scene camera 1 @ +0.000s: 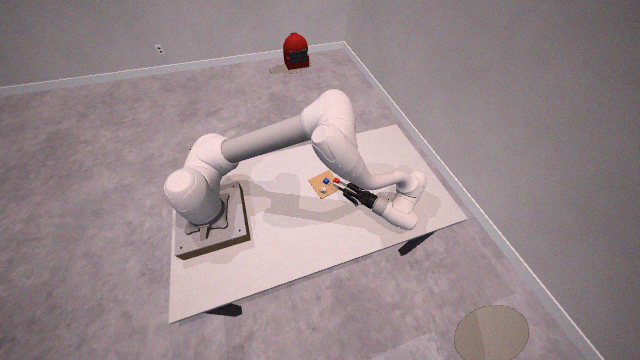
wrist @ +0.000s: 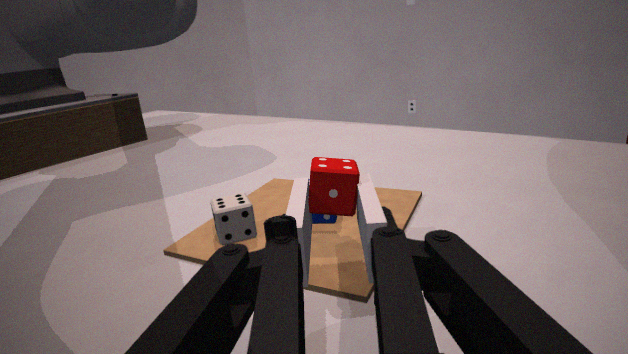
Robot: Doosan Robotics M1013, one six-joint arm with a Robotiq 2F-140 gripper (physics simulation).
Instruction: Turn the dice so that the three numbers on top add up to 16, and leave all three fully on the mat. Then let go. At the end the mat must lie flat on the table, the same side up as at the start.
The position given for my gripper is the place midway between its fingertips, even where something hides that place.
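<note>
Tan mat (wrist: 337, 267). Red die (wrist: 333, 182). My gripper (wrist: 333, 198).
</note>
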